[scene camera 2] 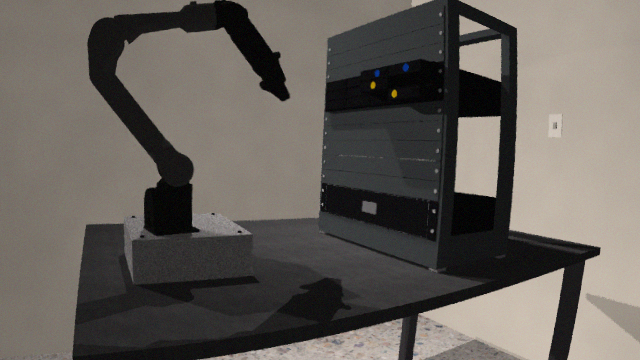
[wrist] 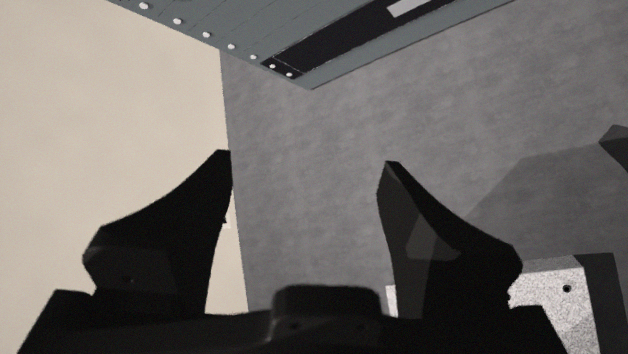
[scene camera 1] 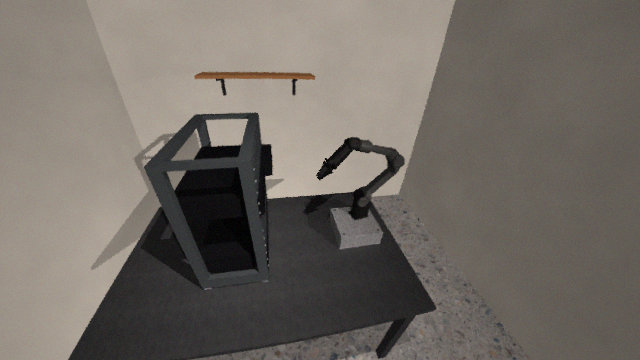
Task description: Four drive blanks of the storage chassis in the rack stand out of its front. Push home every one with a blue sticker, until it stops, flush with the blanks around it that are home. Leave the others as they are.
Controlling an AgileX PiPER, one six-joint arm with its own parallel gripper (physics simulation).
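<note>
The rack (scene camera 1: 176,220) (scene camera 2: 447,165) (wrist: 305,30) holds the black storage chassis (scene camera 2: 341,96) across its upper part. In scene camera 2, four dark blanks stand out of its front at the centre and right. A left blank with a blue sticker (scene camera 2: 377,73) is above one with a yellow sticker (scene camera 2: 373,85). To their right, a blank with a blue sticker (scene camera 2: 405,67) is above one with a yellow sticker (scene camera 2: 394,93). My gripper (scene camera 1: 320,176) (scene camera 2: 285,97) (wrist: 307,173) is open and empty, in the air in front of the rack, apart from the blanks. The blanks do not show in the wrist view.
The rack stands on a dark table (scene camera 1: 310,300) (scene camera 2: 290,270). My arm's base is on a speckled block (scene camera 1: 357,237) (scene camera 2: 190,257) facing the rack. A black unit with a pale label (scene camera 2: 369,207) sits low in the rack. A wooden shelf (scene camera 1: 255,76) hangs on the wall.
</note>
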